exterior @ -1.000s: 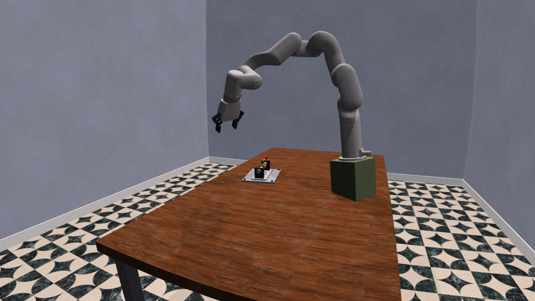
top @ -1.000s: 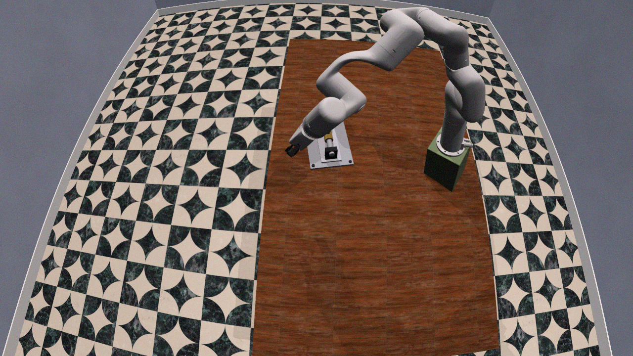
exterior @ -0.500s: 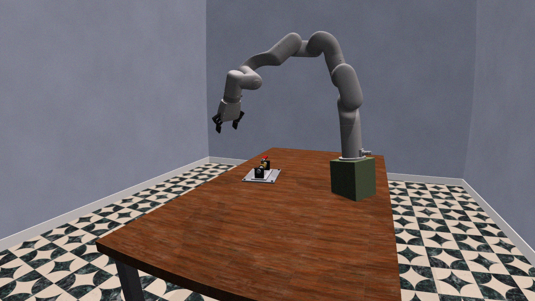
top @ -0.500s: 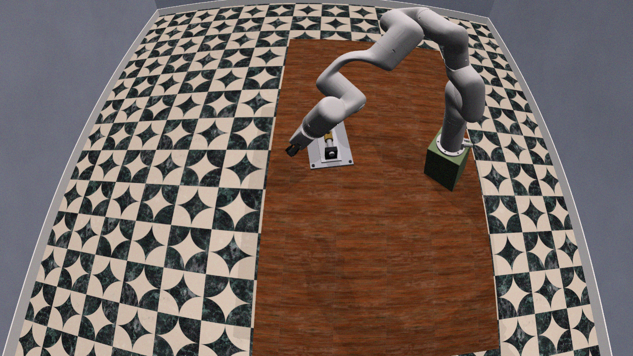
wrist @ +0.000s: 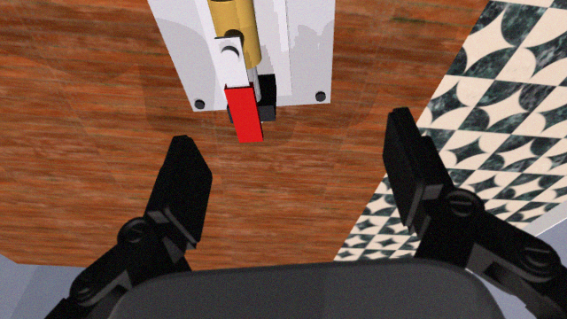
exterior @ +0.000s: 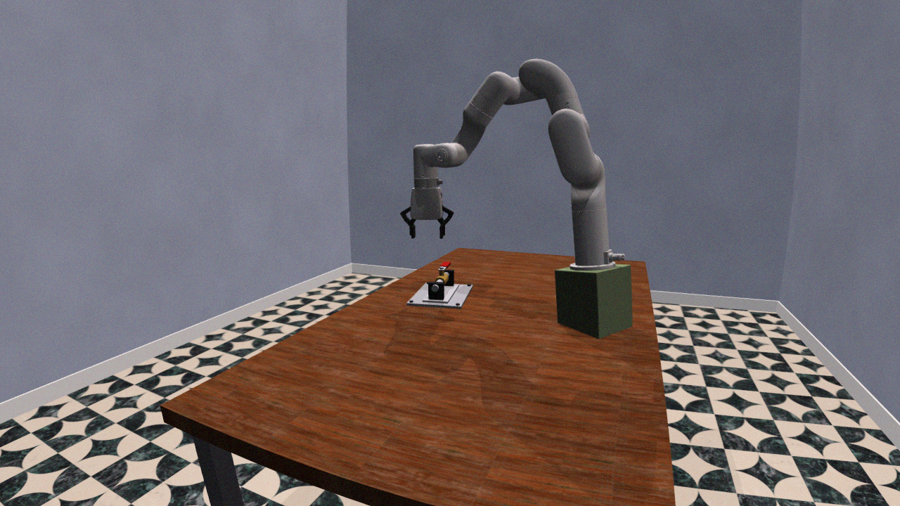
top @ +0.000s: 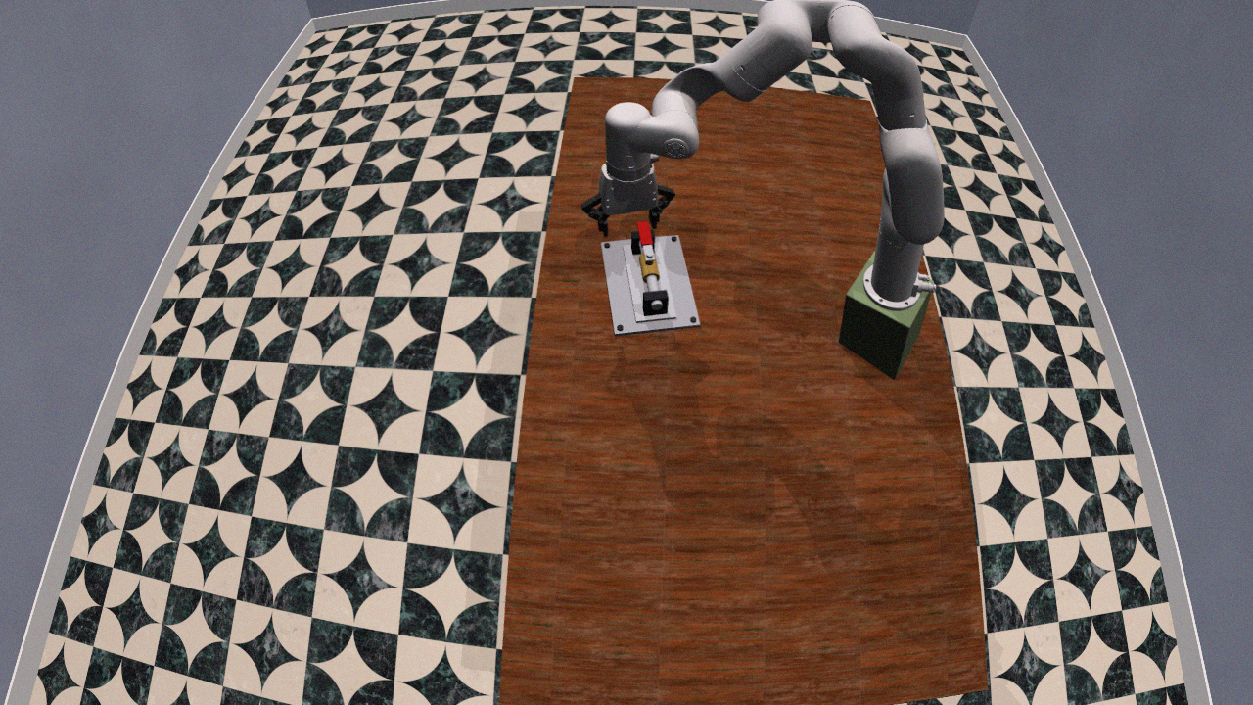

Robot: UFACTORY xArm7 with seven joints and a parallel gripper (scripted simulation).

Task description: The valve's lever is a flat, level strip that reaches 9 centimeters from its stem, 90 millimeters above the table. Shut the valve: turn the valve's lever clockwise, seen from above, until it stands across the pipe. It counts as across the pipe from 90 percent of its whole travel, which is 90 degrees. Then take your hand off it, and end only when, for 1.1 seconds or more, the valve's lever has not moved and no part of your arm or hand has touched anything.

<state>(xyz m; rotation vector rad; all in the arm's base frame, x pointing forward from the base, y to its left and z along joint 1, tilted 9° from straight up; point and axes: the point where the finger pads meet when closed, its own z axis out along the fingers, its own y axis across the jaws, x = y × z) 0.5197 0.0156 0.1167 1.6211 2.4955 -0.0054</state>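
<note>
Right now the red lever is 110 mm below my hand, 50 mm to the right of it and 30 mm behind it.
</note>
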